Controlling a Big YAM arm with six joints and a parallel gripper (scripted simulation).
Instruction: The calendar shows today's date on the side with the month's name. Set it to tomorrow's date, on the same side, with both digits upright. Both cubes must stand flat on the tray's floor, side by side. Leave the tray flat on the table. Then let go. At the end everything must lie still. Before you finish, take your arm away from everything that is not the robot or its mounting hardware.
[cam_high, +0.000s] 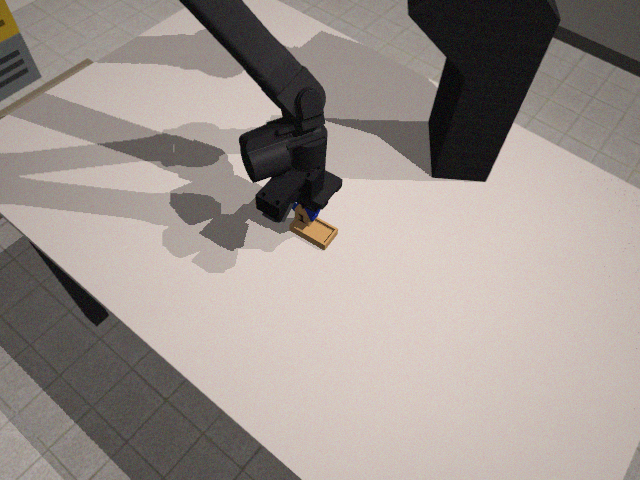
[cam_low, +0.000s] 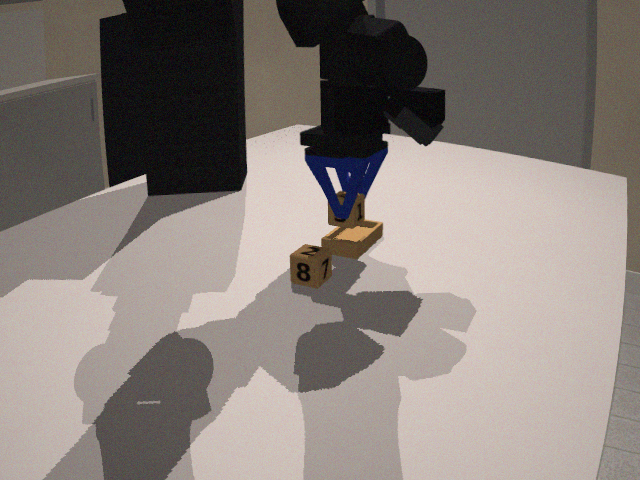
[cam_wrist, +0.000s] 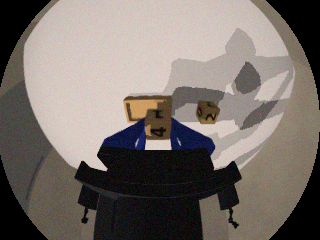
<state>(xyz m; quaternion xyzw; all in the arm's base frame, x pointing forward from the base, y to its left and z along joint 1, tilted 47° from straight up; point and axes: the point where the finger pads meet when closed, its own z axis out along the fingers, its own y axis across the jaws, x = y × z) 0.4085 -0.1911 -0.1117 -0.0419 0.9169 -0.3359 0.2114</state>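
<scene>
The wooden tray lies 2 cm to the left of my hand and 4 cm below it. The rest, counted from my hand: wooden digit cube: 1 cm behind, 9 cm to the right, 4 cm below.
</scene>
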